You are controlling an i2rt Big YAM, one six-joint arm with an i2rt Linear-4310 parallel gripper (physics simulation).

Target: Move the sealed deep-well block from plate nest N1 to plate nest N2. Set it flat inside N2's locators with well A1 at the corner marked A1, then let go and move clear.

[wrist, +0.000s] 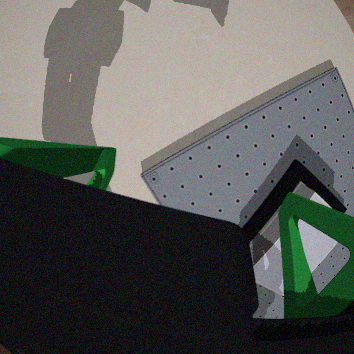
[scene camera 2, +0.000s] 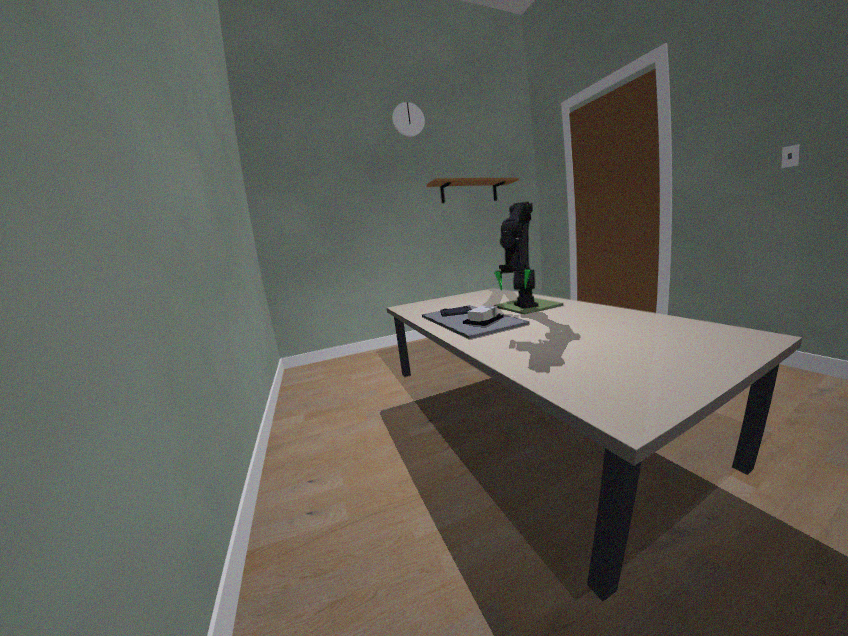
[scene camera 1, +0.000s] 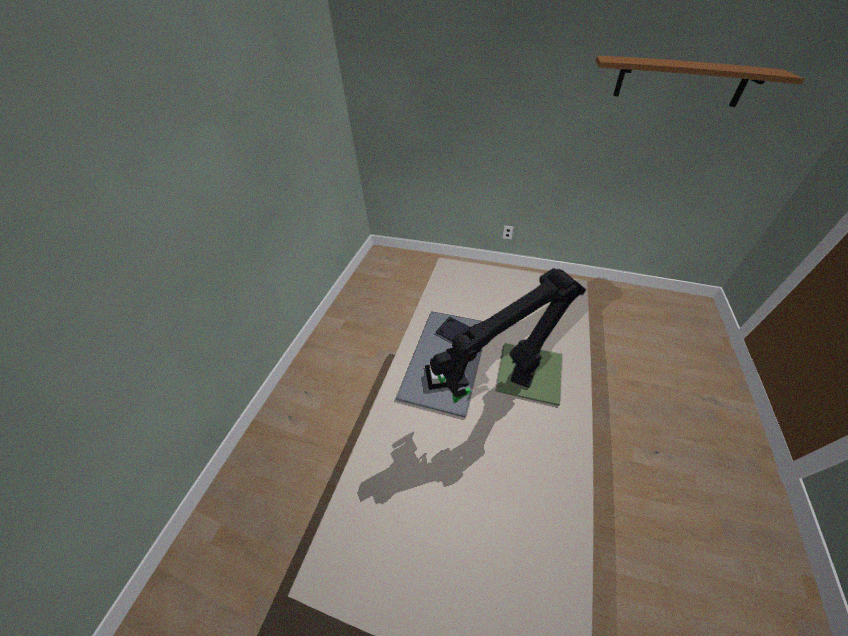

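Pixels of known places: gripper, between the fingertips: [wrist: 202, 181] [scene camera 2: 513, 289] [scene camera 1: 448, 392]; arm's base, origin of its link: [scene camera 2: 525, 305] [scene camera 1: 523, 373].
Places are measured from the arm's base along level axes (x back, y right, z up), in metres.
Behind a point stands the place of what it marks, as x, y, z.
The pale sealed deep-well block [scene camera 1: 435, 373] [scene camera 2: 481, 314] {-0.341, -0.213, 0.045} [wrist: 266, 265] {-0.263, -0.151, 0.054} sits at a black plate nest [scene camera 1: 428, 379] {-0.363, -0.206, 0.011} [wrist: 295, 172] {-0.334, -0.232, 0.013} on the front part of the grey perforated board. Another dark nest [scene camera 1: 448, 329] {-0.399, 0.090, 0.012} [scene camera 2: 454, 310] {-0.372, 0.095, 0.013} lies farther back on the board and shows no block on it. No N1, N2 or A1 mark can be read. My gripper [scene camera 1: 452, 386] {-0.228, -0.300, 0.150} [scene camera 2: 513, 280] {-0.228, -0.300, 0.150} [wrist: 202, 181] {-0.228, -0.300, 0.150} is open and empty, with green fingers apart. It hangs above the board, higher than the block; in the wrist view the right finger covers part of the block.
The grey board [scene camera 1: 417, 390] {-0.384, -0.269, 0.001} [scene camera 2: 471, 332] {-0.425, -0.303, 0.001} [wrist: 225, 165] {-0.254, -0.267, 0.001} lies on the cream table [scene camera 1: 520, 513] {0.146, -0.538, -0.012} [scene camera 2: 657, 369] {-0.112, -0.868, -0.012}. The arm's base stands on a green mat [scene camera 1: 547, 386] {0.110, -0.021, 0.001} [scene camera 2: 550, 304] {0.107, -0.067, 0.000} beside the board. The arm's shadow falls across the table. A wooden shelf [scene camera 1: 691, 67] [scene camera 2: 472, 182] is on the wall.
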